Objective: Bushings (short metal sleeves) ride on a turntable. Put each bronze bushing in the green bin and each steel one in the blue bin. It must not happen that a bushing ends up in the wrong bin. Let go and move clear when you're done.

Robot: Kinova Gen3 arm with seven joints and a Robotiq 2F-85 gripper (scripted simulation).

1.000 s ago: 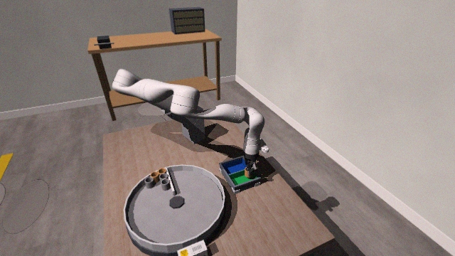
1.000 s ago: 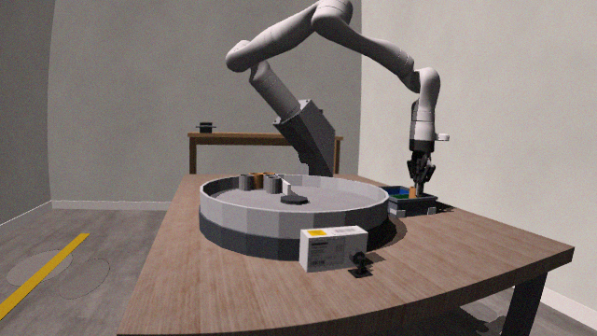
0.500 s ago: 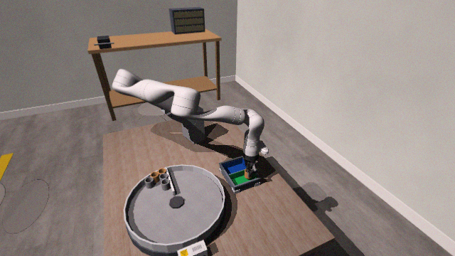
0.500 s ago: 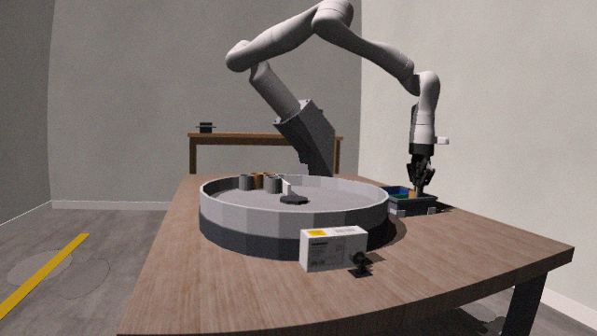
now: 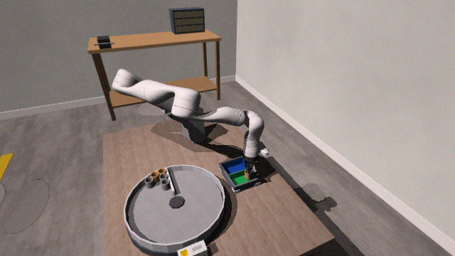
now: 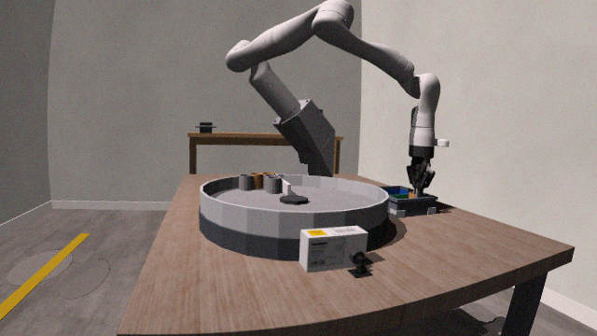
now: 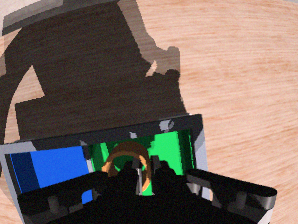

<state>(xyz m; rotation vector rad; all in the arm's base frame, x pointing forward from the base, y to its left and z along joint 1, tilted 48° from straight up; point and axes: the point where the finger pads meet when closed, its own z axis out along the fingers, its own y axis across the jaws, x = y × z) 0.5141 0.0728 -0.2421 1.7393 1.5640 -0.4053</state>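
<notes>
The tray lies 5 cm behind my hand, 3 cm to the right of it and 2 cm below it. Round my hand: turntable: 38 cm to the right.
</notes>
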